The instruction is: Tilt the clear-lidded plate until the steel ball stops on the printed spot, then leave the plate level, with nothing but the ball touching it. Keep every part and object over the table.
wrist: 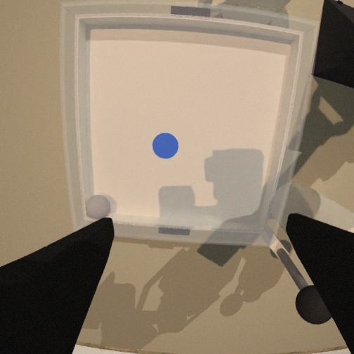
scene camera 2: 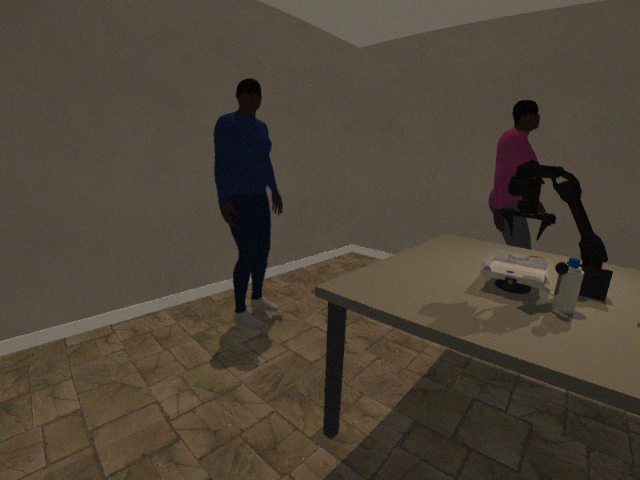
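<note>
The clear-lidded plate (scene camera 2: 532, 277) (wrist: 71, 125) stands on a dark round base (scene camera 2: 504, 284); its exact tilt is hard to tell. The printed blue spot (scene camera 2: 510, 272) (wrist: 165, 145) lies near the middle of its pale floor. The steel ball (wrist: 98, 206) rests in the lower left corner in the wrist view, away from the spot. A rod with a black knob (scene camera 2: 561, 268) (wrist: 314, 304) sticks out from the plate's lower right corner in the wrist view. My gripper (scene camera 2: 525, 237) (wrist: 201, 224) is open and empty, above the plate and apart from it.
A whitish bottle with a blue cap (scene camera 2: 573, 262) stands close to the knob, between the plate and the arm's base (scene camera 2: 596, 284). The table's near edge (scene camera 2: 439, 336) runs in front. Two people stand beyond the table, one in blue (scene camera 2: 242, 155), one in pink (scene camera 2: 509, 155).
</note>
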